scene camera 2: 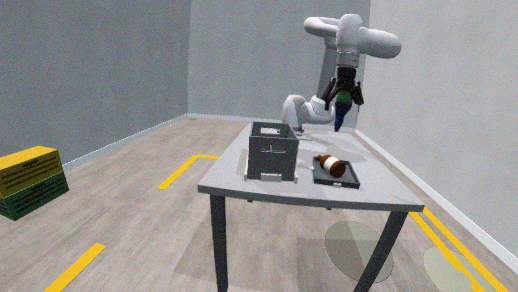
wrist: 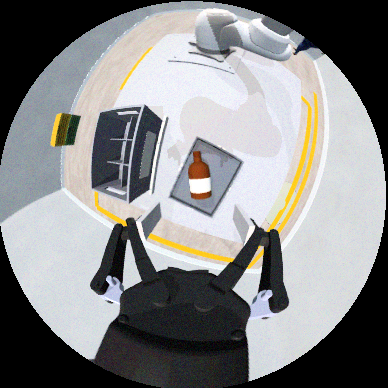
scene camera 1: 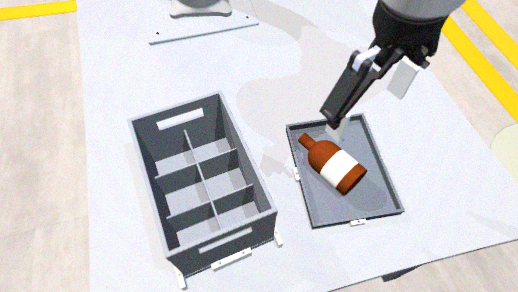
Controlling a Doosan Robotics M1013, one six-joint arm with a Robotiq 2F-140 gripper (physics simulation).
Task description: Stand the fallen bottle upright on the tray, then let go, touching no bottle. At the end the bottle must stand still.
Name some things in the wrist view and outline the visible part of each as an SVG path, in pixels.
The gripper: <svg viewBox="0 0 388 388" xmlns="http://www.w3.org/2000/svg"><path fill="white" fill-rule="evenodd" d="M114 224L101 259L100 267L90 281L90 288L108 303L115 302L119 304L119 313L109 323L94 356L94 363L127 379L164 388L219 388L248 381L248 343L245 333L247 320L259 317L267 319L285 309L289 303L283 283L282 254L278 231L273 228L269 231L264 231L263 228L258 227L252 218L248 217L239 203L234 203L232 220L241 238L243 247L235 258L218 275L208 272L208 269L184 270L178 267L167 266L167 269L155 270L141 240L147 239L161 218L159 201L155 201L135 221L133 217L126 218L126 226L122 226L122 223ZM260 245L263 246L263 258L258 291L249 305L232 288L247 268ZM129 239L141 281L123 290L124 255L126 241Z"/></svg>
A brown bottle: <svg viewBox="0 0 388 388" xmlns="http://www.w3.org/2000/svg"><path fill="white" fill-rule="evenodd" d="M192 151L193 162L188 167L190 196L194 199L208 198L211 196L209 167L205 162L201 161L200 151Z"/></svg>
